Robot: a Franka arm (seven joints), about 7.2 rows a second.
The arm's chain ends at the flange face. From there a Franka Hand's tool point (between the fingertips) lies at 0.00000 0.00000 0.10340 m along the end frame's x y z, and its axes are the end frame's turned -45 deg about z.
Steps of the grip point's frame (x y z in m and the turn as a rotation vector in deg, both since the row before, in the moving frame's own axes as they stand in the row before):
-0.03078 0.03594 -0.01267 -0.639 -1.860 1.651
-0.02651 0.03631 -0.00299 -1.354 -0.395 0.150
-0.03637 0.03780 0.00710 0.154 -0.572 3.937
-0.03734 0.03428 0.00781 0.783 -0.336 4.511
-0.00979 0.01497 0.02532 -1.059 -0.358 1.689
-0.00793 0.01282 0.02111 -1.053 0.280 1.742
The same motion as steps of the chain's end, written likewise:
0.00525 0.04401 -0.01261 -1.767 -0.863 1.651
0.00571 0.04219 -0.00296 -1.237 0.678 0.150
0.00196 0.05194 0.00711 -0.296 -0.513 3.937
-0.00076 0.05127 0.00782 0.316 -0.791 4.511
0.00280 0.01569 0.02534 -1.002 0.496 1.689
0.00177 0.01366 0.02113 -0.547 0.943 1.742

